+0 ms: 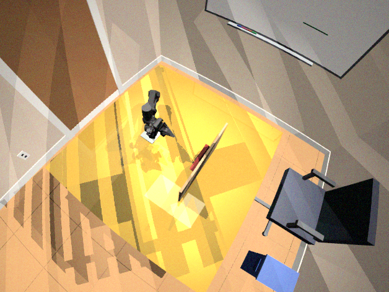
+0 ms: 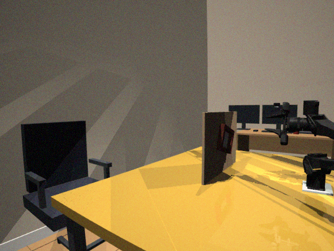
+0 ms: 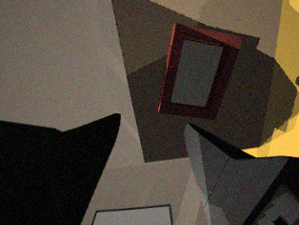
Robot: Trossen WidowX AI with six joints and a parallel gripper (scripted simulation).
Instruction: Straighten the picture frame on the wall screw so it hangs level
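The red picture frame lies 20 cm ahead of my gripper tip, 1 cm to the left of it and 9 cm below it. The rest, counted from my gripper tip: wooden wall panel: 21 cm ahead, 11 cm below.
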